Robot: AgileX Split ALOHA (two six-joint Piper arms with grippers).
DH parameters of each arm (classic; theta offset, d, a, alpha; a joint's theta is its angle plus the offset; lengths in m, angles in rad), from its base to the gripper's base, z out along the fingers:
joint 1: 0 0.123 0 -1.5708
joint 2: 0.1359 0 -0.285 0
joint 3: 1.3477 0 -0.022 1.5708
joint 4: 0 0.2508 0 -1.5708
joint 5: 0 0 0.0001 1.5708
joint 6: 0 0.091 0 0
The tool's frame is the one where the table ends.
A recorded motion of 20 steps. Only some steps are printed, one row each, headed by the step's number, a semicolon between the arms.
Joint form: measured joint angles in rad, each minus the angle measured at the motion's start. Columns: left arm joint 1, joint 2, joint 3, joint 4, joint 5, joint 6; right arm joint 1, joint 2, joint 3, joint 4, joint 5, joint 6.
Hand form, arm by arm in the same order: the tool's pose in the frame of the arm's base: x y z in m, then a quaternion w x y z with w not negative. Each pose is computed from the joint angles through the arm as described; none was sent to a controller.
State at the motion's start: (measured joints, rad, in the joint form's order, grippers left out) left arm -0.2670 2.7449 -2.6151 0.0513 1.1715 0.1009; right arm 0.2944 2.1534 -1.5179 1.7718 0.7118 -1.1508
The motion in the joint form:
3: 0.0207 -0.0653 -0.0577 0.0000 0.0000 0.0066; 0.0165 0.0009 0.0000 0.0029 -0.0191 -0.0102
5: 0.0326 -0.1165 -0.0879 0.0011 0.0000 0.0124; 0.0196 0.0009 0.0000 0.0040 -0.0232 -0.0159
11: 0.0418 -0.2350 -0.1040 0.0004 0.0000 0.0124; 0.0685 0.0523 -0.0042 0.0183 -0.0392 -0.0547
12: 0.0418 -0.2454 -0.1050 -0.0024 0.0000 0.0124; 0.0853 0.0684 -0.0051 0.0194 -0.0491 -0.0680
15: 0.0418 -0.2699 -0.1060 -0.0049 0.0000 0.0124; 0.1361 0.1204 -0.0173 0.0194 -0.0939 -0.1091
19: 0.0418 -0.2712 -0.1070 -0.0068 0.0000 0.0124; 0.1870 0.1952 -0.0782 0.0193 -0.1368 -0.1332
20: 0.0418 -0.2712 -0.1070 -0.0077 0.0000 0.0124; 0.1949 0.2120 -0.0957 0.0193 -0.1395 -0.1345
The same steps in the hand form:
3: 0.5442 -0.1324 0.1757 0.23866 0.17489 0.95518 0.00879; 0.4386 0.2008 0.1988 0.33590 -0.04197 0.80246 0.49139
5: 0.5430 -0.1252 0.2131 0.27785 0.16921 0.94556 0.00921; 0.4383 0.2019 0.1986 0.33732 -0.04402 0.80276 0.48975
11: 0.5296 -0.1169 0.2831 0.34167 0.15961 0.92614 0.00671; 0.4330 0.2237 0.1751 0.31986 -0.06131 0.81231 0.48383
12: 0.5279 -0.1167 0.2890 0.34695 0.15908 0.92428 0.00502; 0.4307 0.2308 0.1671 0.31483 -0.06825 0.81646 0.47919
15: 0.5237 -0.1160 0.3025 0.35880 0.15798 0.91994 0.00312; 0.4245 0.2516 0.1431 0.30455 -0.08995 0.82985 0.45881
19: 0.5234 -0.1161 0.3034 0.35983 0.15786 0.91957 0.00212; 0.4237 0.2759 0.1210 0.30030 -0.11030 0.83672 0.44447
20: 0.5234 -0.1161 0.3034 0.35980 0.15785 0.91958 0.00167; 0.4243 0.2805 0.1172 0.29957 -0.11368 0.83650 0.44452

